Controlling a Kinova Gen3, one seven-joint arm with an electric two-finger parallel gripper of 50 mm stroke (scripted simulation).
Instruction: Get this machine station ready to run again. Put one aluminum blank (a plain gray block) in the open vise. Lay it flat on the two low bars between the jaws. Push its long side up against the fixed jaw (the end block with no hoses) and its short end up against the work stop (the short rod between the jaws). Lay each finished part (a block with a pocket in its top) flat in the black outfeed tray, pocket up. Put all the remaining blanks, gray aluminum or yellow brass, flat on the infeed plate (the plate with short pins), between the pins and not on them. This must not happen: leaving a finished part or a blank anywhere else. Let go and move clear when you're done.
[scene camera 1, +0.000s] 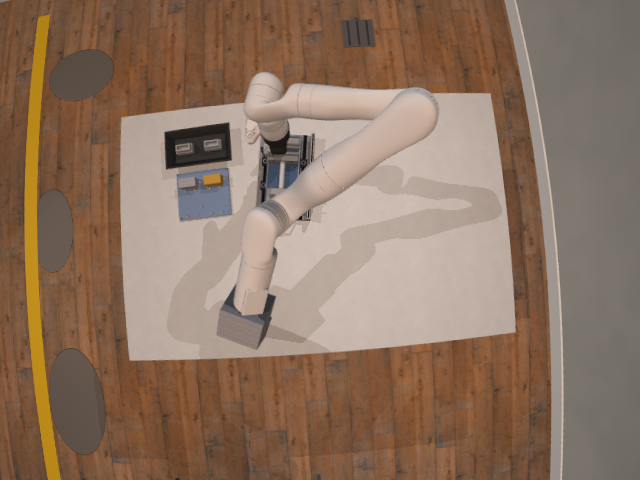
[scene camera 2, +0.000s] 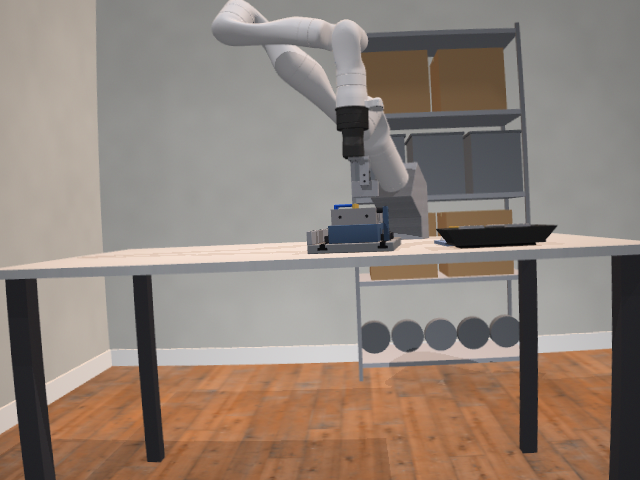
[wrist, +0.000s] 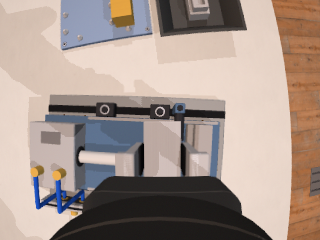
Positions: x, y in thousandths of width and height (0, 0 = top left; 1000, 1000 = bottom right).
Observation:
In view: the gripper (scene camera 2: 571, 386), a gray aluminum blank (wrist: 508, 581) and a vise (wrist: 355, 569).
The gripper shows as well in the wrist view (wrist: 508, 644).

